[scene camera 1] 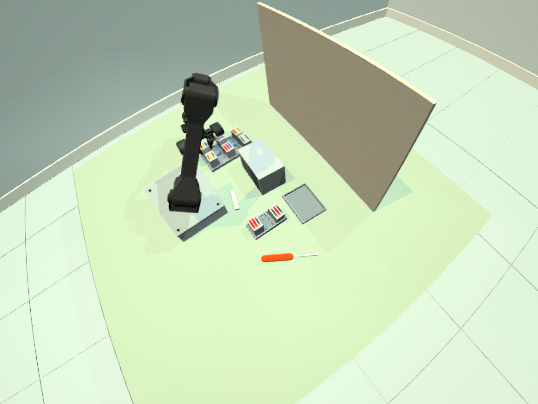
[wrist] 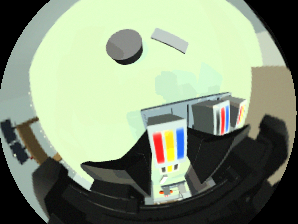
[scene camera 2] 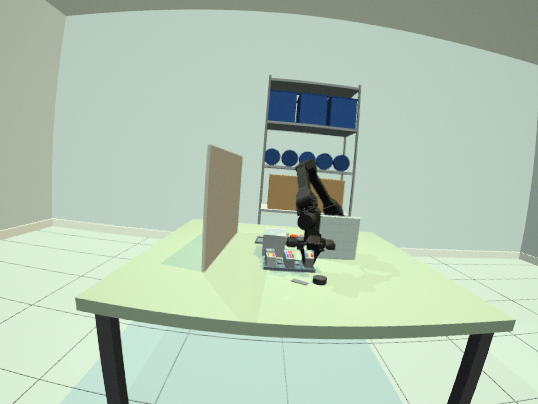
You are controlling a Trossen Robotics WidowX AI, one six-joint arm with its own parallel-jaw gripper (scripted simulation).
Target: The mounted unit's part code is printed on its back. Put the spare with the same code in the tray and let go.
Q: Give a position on a flat grey tray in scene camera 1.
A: At 302, 200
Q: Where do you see a grey box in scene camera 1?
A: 266, 170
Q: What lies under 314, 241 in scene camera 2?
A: The gripper.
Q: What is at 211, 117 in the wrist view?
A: A spare.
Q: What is the gripper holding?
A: A spare.
